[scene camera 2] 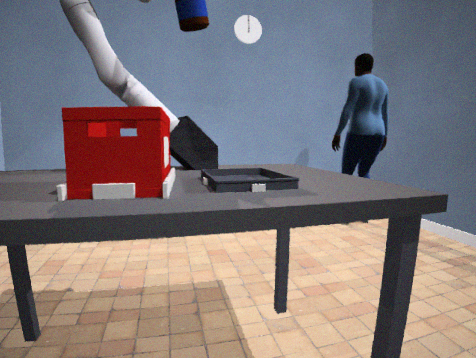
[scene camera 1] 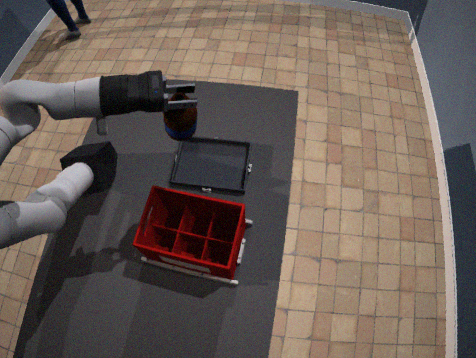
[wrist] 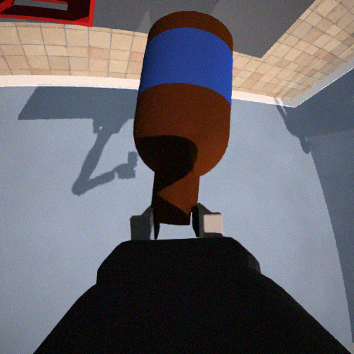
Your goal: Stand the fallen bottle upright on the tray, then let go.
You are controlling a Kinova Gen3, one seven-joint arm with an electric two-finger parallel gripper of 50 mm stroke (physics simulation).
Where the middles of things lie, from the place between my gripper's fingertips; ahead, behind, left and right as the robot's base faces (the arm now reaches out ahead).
Now: the brown bottle (scene camera 1: 180, 124) 5 cm behind my hand, 1 cm to the left of it and 7 cm below it. Also, from my hand: red crate (scene camera 2: 95, 153) 6 cm behind, 14 cm to the right, 45 cm below; dark tray (scene camera 1: 220, 164) 2 cm behind, 15 cm to the left, 52 cm below.
